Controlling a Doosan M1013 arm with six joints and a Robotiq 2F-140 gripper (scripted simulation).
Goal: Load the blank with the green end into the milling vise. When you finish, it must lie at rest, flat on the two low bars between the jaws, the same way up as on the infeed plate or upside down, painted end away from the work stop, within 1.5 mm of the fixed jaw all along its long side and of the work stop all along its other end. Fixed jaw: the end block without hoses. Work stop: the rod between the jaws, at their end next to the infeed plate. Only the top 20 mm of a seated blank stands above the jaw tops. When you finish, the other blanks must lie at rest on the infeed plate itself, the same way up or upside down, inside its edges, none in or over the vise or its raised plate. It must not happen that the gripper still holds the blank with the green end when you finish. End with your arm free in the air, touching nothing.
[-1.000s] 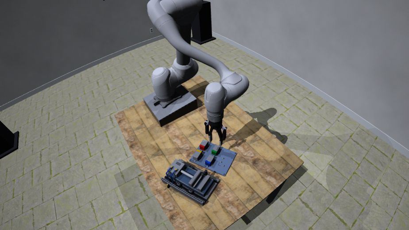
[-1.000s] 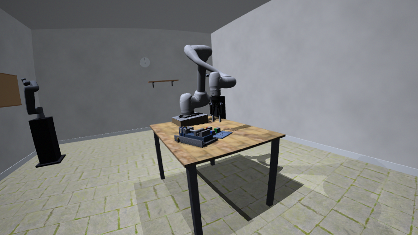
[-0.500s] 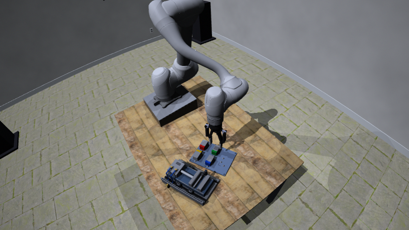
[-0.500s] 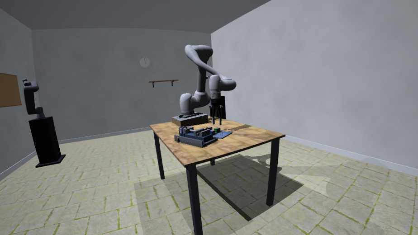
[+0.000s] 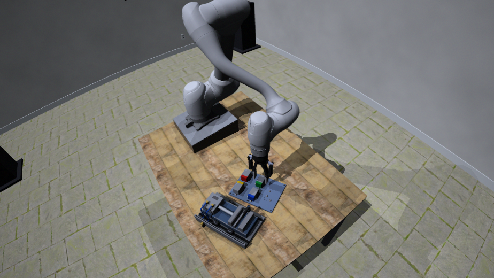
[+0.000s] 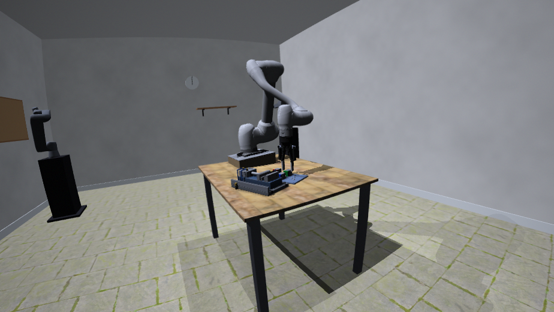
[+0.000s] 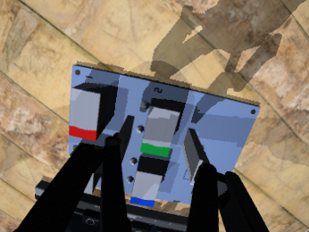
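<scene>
The blue-ended blank is 4 cm ahead of my hand, 8 cm to the right of it and 5 cm below it. Also, from my hand: yellow-ended blank: 5 cm behind, 12 cm to the right, 5 cm below; then work stop rod: 12 cm ahead, 19 cm to the right, 2 cm above; then red-ended blank: 8 cm behind, 3 cm to the right, 5 cm below.
</scene>
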